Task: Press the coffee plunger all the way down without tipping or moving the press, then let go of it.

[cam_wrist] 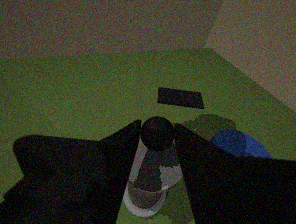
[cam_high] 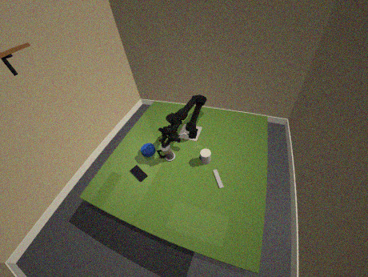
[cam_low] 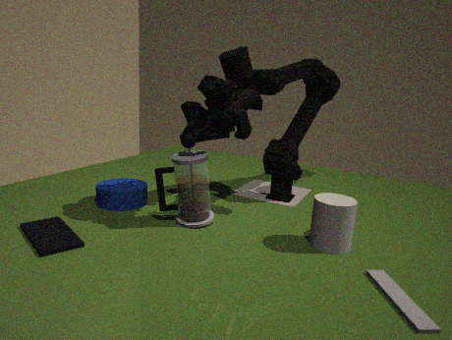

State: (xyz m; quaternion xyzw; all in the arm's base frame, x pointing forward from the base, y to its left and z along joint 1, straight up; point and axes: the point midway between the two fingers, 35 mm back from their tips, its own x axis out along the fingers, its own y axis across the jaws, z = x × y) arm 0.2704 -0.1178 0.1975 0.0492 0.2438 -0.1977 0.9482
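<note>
My gripper tip is 10 mm past the glass coffee press, 10 mm to the left of it and 90 mm above it. Also, from my gripper tip: grey strip: 80 mm ahead, 420 mm to the left, 180 mm below; blue round tin: 40 mm behind, 200 mm to the right, 160 mm below.
</note>
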